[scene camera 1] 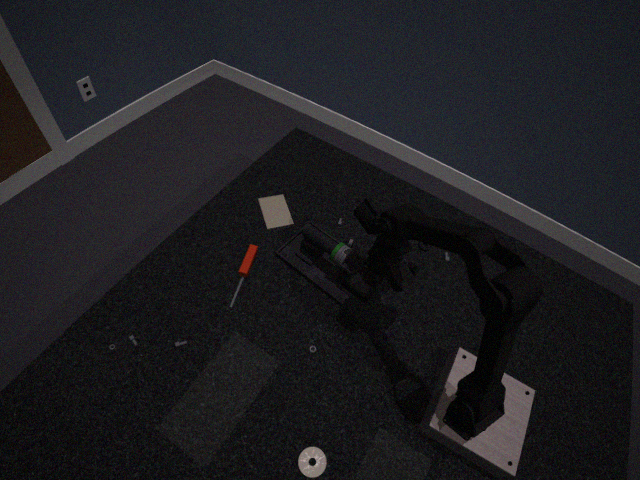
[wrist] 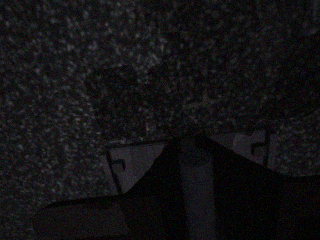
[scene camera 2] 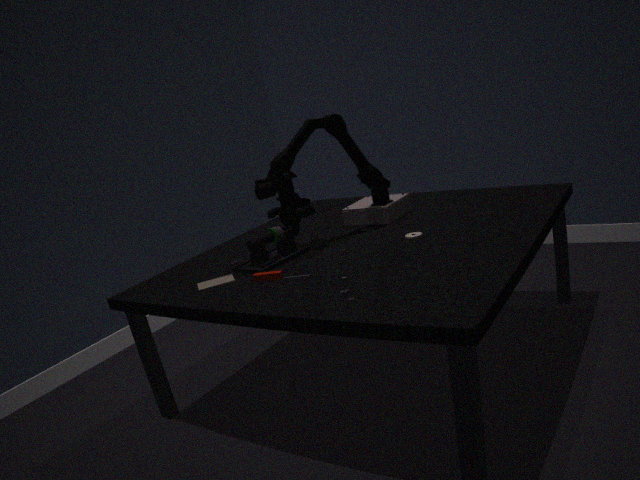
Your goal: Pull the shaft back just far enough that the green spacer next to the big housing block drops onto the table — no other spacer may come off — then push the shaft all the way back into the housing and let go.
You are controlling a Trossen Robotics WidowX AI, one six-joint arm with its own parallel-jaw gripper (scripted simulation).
A pale card point(scene camera 1: 276, 214) is 102 cm from the lens.
